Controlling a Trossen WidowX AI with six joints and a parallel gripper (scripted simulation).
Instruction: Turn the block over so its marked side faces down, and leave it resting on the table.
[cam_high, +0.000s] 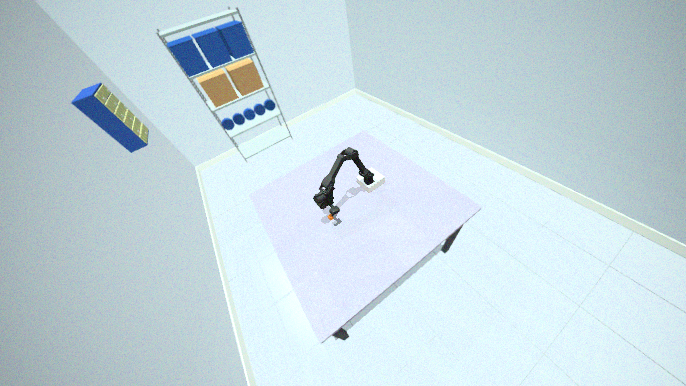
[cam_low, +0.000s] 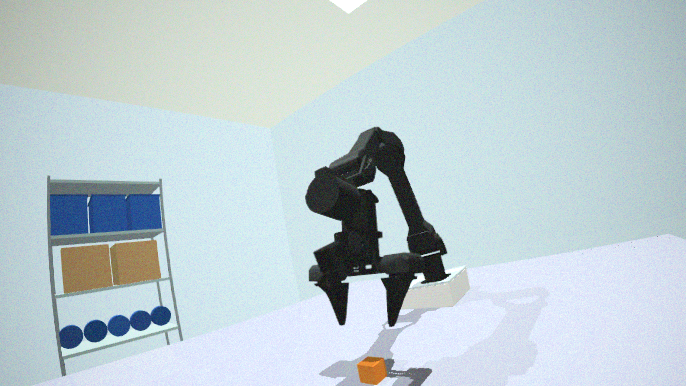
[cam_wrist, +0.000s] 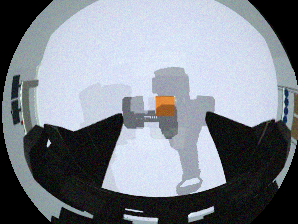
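The block is 7 cm below my gripper tip.
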